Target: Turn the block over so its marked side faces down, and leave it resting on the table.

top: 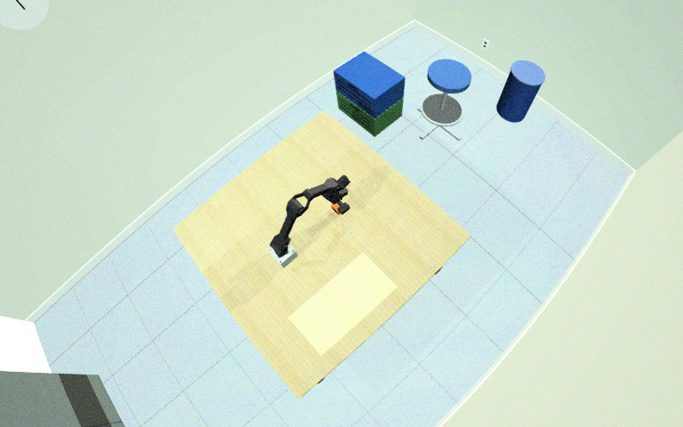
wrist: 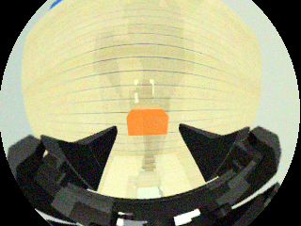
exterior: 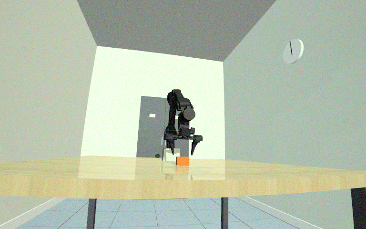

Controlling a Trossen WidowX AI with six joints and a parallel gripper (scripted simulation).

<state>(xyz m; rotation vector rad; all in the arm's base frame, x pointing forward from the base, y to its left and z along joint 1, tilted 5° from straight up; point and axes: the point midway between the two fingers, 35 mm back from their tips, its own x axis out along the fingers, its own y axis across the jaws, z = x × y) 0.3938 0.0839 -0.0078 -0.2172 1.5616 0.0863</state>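
Right now the orange block is 1 cm behind my gripper tip and 3 cm below it.
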